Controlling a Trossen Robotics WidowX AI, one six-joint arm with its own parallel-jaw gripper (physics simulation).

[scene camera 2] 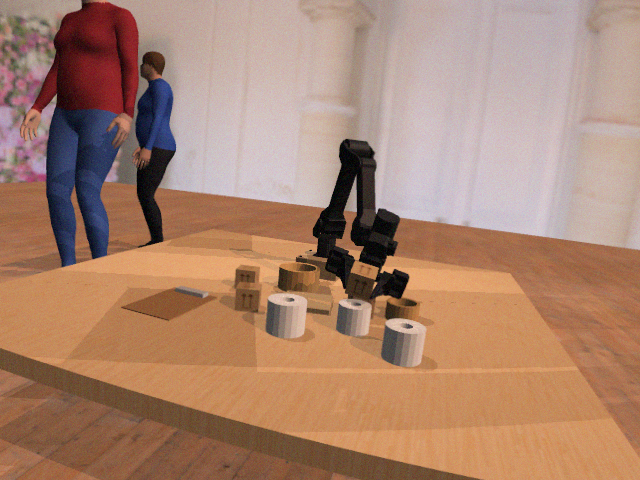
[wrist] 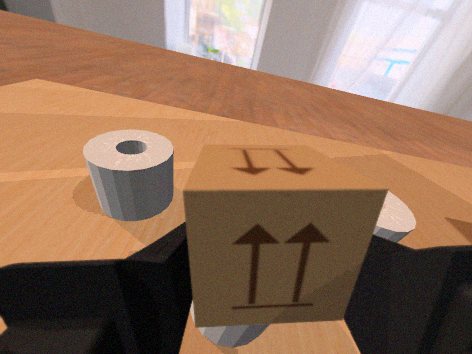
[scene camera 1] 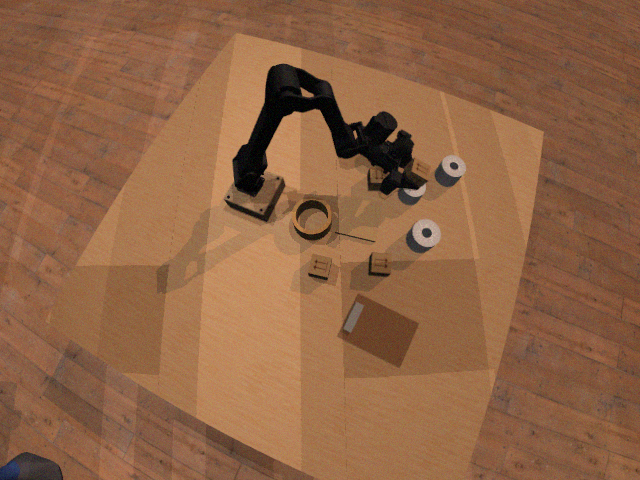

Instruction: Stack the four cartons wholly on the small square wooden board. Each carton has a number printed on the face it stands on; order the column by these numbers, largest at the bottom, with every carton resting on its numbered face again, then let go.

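Where they show: gripper, fingertip midpoint: (scene camera 2: 357, 292) (scene camera 1: 420, 181); arm's base at its link origin: (scene camera 2: 325, 255) (scene camera 1: 250, 184).
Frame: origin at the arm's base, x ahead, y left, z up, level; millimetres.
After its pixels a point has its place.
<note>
My gripper (scene camera 1: 416, 169) {z 31, x 450, y 188 mm} (scene camera 2: 362, 280) {z 31, x 450, y 188 mm} (wrist: 253, 216) {z 31, x 450, y 188 mm} is shut on a carton (scene camera 1: 420, 168) {z 80, x 433, y 195 mm} (scene camera 2: 361, 281) {z 59, x 459, y 195 mm} (wrist: 272, 260) {z 64, x 404, y 193 mm}. It holds this carton off the table, tilted slightly in the second scene view, near the middle paper roll. A second carton (scene camera 1: 376, 178) {z -3, x 332, y 165 mm} (scene camera 2: 372, 308) {z -31, x 350, y 212 mm} stands beside and below it, mostly hidden in the second scene view. A third carton (scene camera 1: 379, 262) {z -3, x 426, y -68 mm} (scene camera 2: 248, 297) {z -22, x 457, y -56 mm} and a fourth carton (scene camera 1: 320, 265) {z -3, x 285, y -139 mm} (scene camera 2: 247, 275) {z -16, x 309, y -128 mm} stand apart on the table. The small square board (scene camera 1: 356, 222) {z -45, x 326, y 29 mm} (scene camera 2: 319, 302) {z -45, x 333, y 79 mm} lies beside the large ring and bears no carton. The printed numbers are hidden.
White rolls (scene camera 1: 412, 195) {z 3, x 447, y 153 mm} (scene camera 1: 423, 237) {z 12, x 512, y 40 mm} (scene camera 1: 449, 171) {z 8, x 527, y 275 mm} (scene camera 2: 353, 318) {z -17, x 477, y 190 mm} (scene camera 2: 285, 317) {z -13, x 556, y 69 mm} (scene camera 2: 403, 345) {z -16, x 574, y 302 mm} (wrist: 130, 185) {z -8, x 500, y 287 mm} stand near the gripper. A large wooden ring (scene camera 1: 312, 235) {z -9, x 230, y -69 mm} (scene camera 2: 298, 281) {z -23, x 260, y -2 mm} and a small ring (scene camera 2: 402, 311) {z -26, x 349, y 282 mm} stand on the table (scene camera 1: 248, 361) {z -57, x 209, y -450 mm}. A brown clipboard (scene camera 1: 382, 333) {z -55, x 510, y -235 mm} (scene camera 2: 165, 307) {z -54, x 538, y -220 mm} lies beyond two cartons.
</note>
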